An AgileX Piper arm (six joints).
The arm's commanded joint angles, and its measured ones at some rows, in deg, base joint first. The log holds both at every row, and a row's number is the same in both.
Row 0, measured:
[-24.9 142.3 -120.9 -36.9 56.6 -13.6]
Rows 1 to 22, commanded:
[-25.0 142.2 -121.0 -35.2 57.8 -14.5]
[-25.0 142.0 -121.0 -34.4 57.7 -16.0]
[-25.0 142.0 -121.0 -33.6 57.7 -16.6]
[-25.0 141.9 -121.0 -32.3 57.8 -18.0]
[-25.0 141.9 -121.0 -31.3 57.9 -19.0]
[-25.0 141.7 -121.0 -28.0 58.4 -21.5]
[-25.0 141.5 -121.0 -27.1 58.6 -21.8]
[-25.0 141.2 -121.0 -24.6 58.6 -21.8]
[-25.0 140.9 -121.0 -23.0 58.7 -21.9]
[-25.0 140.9 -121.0 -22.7 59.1 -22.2]
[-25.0 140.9 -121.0 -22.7 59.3 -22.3]
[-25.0 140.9 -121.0 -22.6 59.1 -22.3]
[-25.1 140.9 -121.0 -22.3 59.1 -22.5]
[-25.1 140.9 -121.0 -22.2 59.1 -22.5]
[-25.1 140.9 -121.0 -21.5 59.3 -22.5]
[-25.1 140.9 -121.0 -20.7 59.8 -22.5]
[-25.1 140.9 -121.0 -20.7 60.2 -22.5]
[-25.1 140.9 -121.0 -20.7 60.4 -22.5]
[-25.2 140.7 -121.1 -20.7 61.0 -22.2]
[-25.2 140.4 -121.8 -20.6 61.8 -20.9]
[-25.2 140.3 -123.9 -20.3 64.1 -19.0]
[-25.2 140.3 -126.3 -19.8 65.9 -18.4]
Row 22, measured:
[-24.9 141.2 -123.6 -20.2 63.1 -19.7]
